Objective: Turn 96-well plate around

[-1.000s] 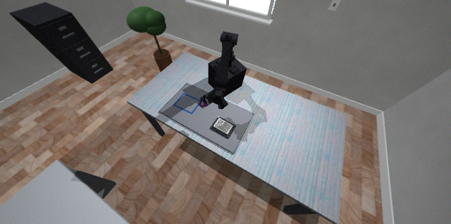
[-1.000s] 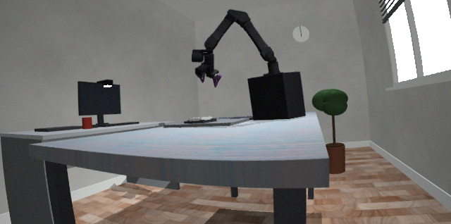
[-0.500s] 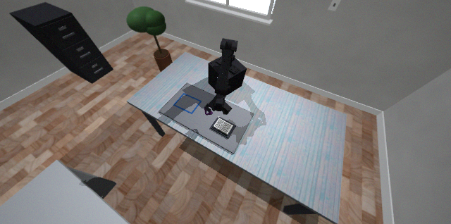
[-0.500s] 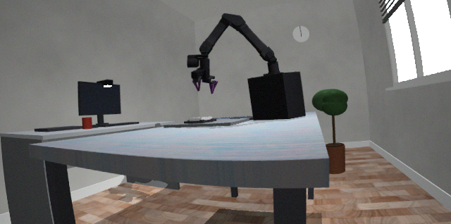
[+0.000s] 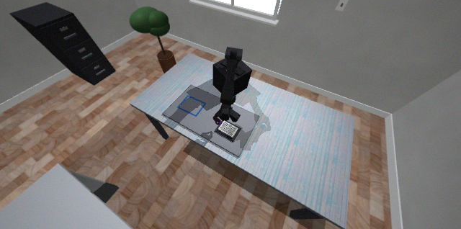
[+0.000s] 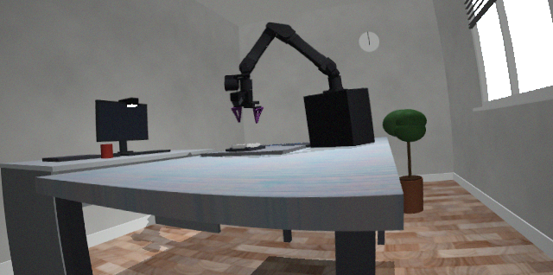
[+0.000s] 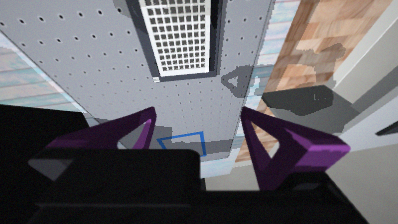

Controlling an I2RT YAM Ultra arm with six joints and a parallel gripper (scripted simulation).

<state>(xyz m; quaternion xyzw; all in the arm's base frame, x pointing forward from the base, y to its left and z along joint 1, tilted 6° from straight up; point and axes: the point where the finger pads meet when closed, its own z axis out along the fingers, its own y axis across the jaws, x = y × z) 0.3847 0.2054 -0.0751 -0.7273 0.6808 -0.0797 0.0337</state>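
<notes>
The white 96-well plate is 20 mm behind my hand, 50 mm to the left of it and 110 mm below it. The rest, counted from my hand: dark plate nest N1: 20 mm behind, 50 mm to the left, 130 mm below.
</notes>
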